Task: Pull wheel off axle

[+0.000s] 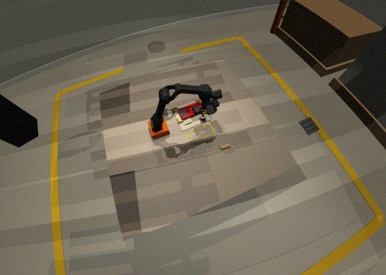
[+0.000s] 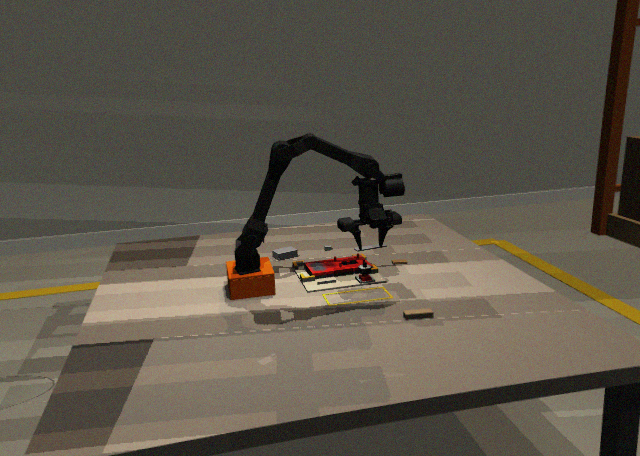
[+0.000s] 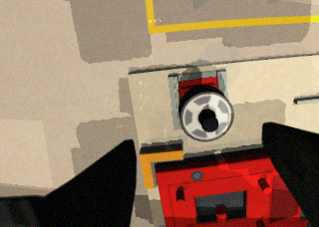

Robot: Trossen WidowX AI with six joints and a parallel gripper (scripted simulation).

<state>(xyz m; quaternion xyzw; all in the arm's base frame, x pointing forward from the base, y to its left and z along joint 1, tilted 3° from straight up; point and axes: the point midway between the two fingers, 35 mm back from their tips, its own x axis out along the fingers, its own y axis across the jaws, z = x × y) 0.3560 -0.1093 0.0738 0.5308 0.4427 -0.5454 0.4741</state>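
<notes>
The wheel lies 70 mm below my gripper tip, 20 mm to the left of it and 10 mm behind it.
</notes>
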